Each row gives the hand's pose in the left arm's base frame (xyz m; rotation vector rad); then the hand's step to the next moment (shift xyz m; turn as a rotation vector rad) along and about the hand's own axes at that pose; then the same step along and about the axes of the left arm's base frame.
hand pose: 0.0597 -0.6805 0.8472 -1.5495 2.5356 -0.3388
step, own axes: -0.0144 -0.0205 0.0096 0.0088 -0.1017 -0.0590
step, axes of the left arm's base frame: 0.0265 0.0027 -0.0036 0.0687 -0.0460 0.0841
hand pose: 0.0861 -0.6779 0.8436 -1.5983 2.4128 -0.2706
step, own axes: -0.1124 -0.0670 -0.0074 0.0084 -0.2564 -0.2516
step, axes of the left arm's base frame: 0.0990 0.0779 0.0362 0.1481 -0.1007 0.3115
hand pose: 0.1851 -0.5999 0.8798 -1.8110 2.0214 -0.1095
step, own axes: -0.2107 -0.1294 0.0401 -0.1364 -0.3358 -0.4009
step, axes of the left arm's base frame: 0.1479 0.1929 0.0605 0.1775 -0.0052 0.5105
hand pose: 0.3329 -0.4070 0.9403 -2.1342 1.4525 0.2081
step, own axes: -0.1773 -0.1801 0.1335 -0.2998 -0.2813 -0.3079
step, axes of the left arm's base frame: 0.1126 0.2615 0.0245 0.0782 0.1610 0.4814
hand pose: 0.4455 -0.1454 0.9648 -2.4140 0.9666 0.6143
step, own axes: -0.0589 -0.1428 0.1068 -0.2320 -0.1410 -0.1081
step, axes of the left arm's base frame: 0.0402 0.1827 -0.0158 -0.0247 0.1489 0.2502
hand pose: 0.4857 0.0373 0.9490 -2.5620 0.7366 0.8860
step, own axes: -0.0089 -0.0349 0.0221 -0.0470 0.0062 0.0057
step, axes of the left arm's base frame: 0.0034 0.0417 -0.0061 -0.0378 0.0146 0.0252
